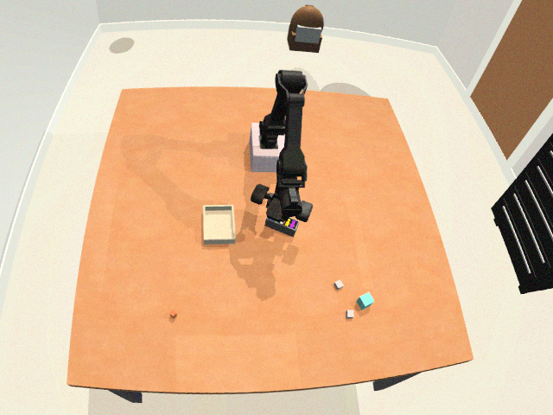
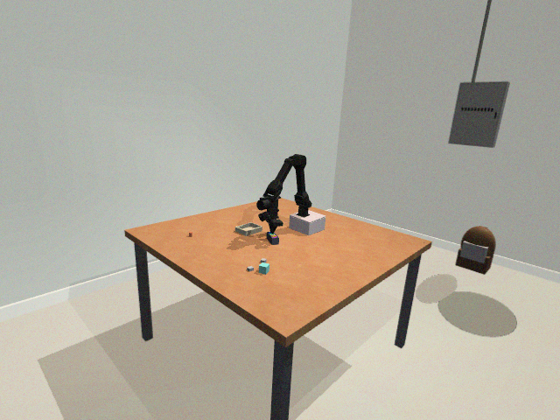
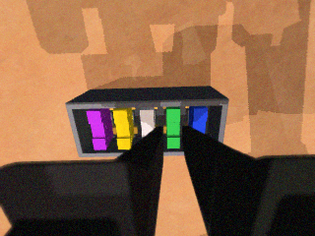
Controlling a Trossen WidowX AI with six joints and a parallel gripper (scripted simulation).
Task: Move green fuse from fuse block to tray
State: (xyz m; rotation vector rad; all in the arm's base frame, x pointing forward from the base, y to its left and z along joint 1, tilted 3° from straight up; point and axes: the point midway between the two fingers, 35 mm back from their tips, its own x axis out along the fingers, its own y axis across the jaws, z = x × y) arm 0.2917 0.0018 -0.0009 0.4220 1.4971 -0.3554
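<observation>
The white fuse lies 10 mm ahead of my gripper tip, 10 mm to the left of it and 20 mm below it. The rest, counted from my gripper tip: yellow fuse (20 mm ahead, 30 mm to the left, 20 mm below); then green fuse (20 mm below); then blue fuse (10 mm behind, 20 mm to the right, 20 mm below).
</observation>
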